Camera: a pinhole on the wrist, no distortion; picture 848 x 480 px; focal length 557.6 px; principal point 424.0 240.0 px. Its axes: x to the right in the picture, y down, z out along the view. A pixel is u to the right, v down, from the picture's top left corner.
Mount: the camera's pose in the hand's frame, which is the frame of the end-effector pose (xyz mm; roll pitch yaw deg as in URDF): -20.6 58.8 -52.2 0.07 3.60 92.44
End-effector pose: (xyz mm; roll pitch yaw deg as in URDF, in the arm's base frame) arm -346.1 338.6 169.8 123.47 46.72 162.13
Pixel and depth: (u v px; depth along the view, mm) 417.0 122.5 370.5
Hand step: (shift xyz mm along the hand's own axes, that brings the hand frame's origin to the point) 57.1 80.7 317.8
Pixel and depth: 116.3 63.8 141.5
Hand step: 27.2 -8.3 93.9
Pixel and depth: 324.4 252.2 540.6
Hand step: -29.1 -4.0 493.4
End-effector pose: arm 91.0 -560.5 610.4 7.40 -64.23 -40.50
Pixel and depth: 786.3 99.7 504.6
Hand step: 91.6 422.8 430.7
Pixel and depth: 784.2 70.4 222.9
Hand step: 40.7 219.3 161.1
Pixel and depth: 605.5 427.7 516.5
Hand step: -202.2 251.5 452.9
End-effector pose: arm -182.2 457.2 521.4 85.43 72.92 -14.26
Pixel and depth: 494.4 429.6 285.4
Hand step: -119.5 108.5 230.5
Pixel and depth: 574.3 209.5 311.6
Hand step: -7.6 162.8 253.5
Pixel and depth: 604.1 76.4 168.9
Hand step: 26.3 125.9 112.9
